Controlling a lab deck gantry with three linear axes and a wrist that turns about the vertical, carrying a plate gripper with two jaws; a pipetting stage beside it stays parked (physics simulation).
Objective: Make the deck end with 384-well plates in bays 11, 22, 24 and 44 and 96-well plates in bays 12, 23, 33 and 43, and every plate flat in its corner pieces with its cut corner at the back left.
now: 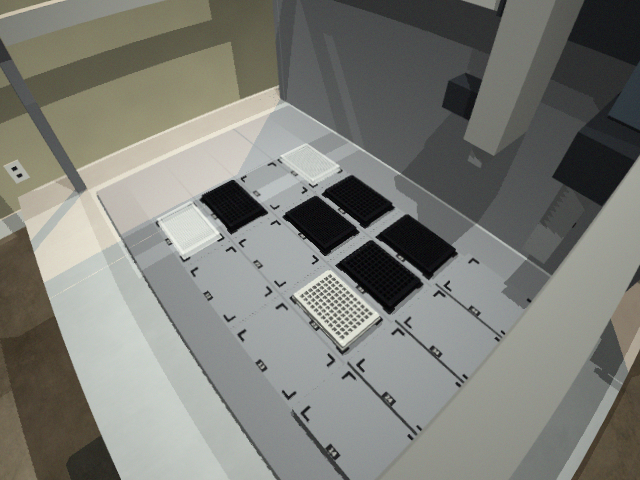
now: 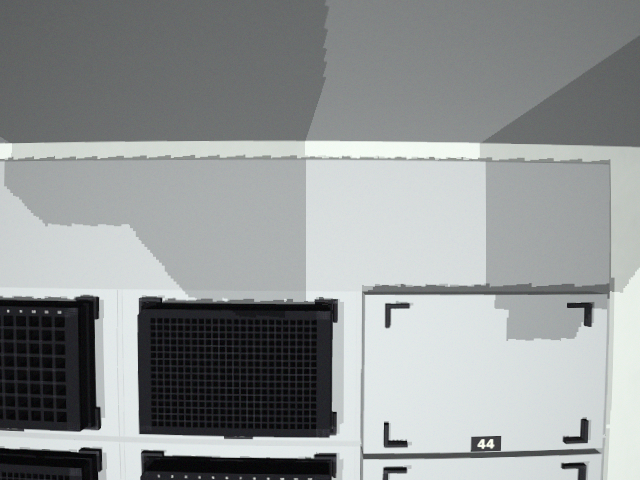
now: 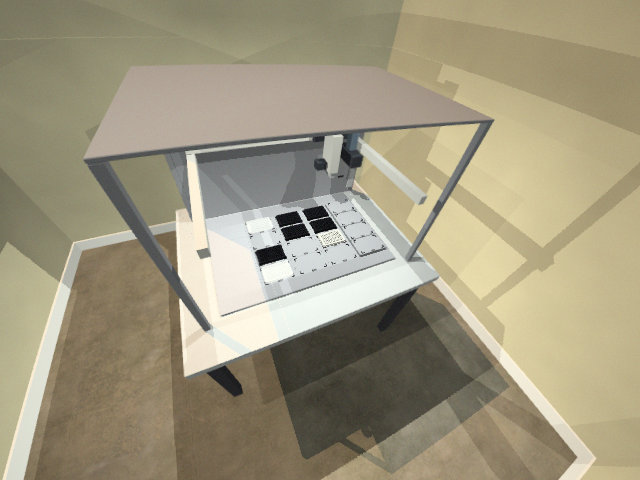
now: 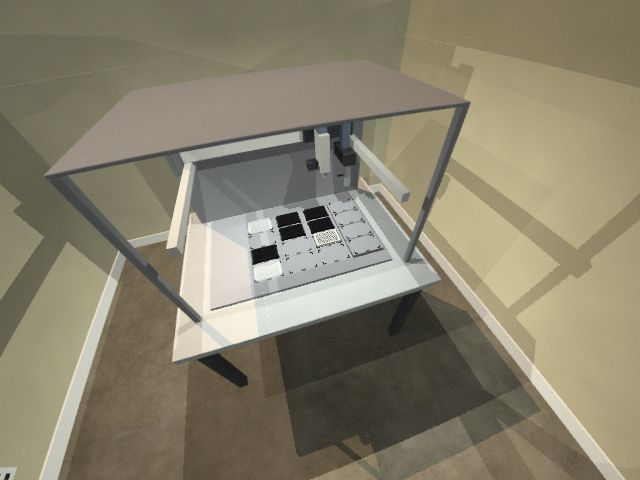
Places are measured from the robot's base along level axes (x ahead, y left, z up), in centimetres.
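Where they show: gripper, fingertip midpoint: (image 1: 549, 236) (image 3: 344, 181) (image 4: 343, 180); robot's base at its link origin: (image 1: 157, 223) (image 3: 266, 284) (image 4: 255, 282).
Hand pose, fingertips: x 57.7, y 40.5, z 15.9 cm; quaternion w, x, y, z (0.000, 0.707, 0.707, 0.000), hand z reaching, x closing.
Note:
Things, the pixels of their top centre, and the offset from my fingertips. "spot": a spot on its surface instead.
- back plate at its top centre: (image 1: 309, 160) (image 3: 259, 224) (image 4: 259, 224) dx -51.3, dy -4.1, dz -14.5 cm
- front plate at its top centre: (image 1: 187, 225) (image 3: 277, 270) (image 4: 267, 269) dx -51.3, dy -36.2, dz -14.5 cm
- cream 96-well plate at its top centre: (image 1: 335, 304) (image 4: 326, 237) (image 3: 331, 237) dx -18.5, dy -25.5, dz -14.5 cm
- Bay 44 at a spot on its surface: (image 2: 465, 372) spot: dx -3.6, dy -4.0, dz -14.5 cm
White 384-well plates stand in bays 41 and 11: the back plate (image 1: 310, 162) (image 3: 258, 225) and the front plate (image 1: 189, 228) (image 3: 276, 271). Black fine-grid plates are in bay 43, a plate (image 1: 417, 244) (image 2: 235, 369), and bay 32, a plate (image 1: 320, 223). Coarser black plates, seemingly 96-well, are in bay 42, a plate (image 1: 357, 199) (image 2: 38, 364), bay 33, a plate (image 1: 379, 275), and bay 21, a plate (image 1: 233, 204). A cream 96-well plate (image 1: 337, 308) (image 4: 326, 237) is in bay 23. All look flat; cut corners are too small to tell. My gripper's jaws cannot be made out.
Bay 44 (image 2: 465, 372) shows bare corner pieces. Bays 12, 22, 24, 13, 14, 31 and 34 hold no plate. A pale column (image 1: 516, 77) (image 3: 333, 155) and a dark block (image 1: 594, 155) (image 3: 352, 157) hang high at the back right.

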